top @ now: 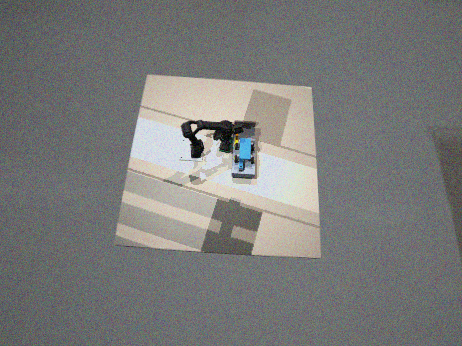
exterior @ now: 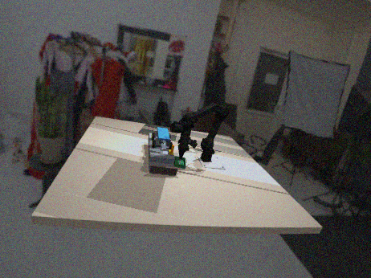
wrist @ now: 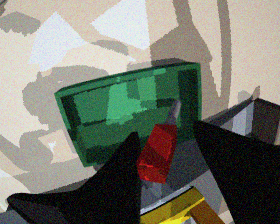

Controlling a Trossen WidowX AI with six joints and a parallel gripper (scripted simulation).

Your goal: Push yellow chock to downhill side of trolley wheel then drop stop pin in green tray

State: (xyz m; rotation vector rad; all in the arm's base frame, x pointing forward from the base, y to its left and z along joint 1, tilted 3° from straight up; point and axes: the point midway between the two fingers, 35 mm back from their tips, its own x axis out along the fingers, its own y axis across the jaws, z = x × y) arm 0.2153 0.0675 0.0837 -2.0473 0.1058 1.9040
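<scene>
Right now my gripper tip is right at the red-headed stop pin. Round my gripper tip: yellow chock: 6 cm ahead, 4 cm above, 3 cm to the right; green tray: 5 cm below, 1 cm to the right, 1 cm behind; grey ramp: 12 cm to the right, 11 cm ahead.
</scene>
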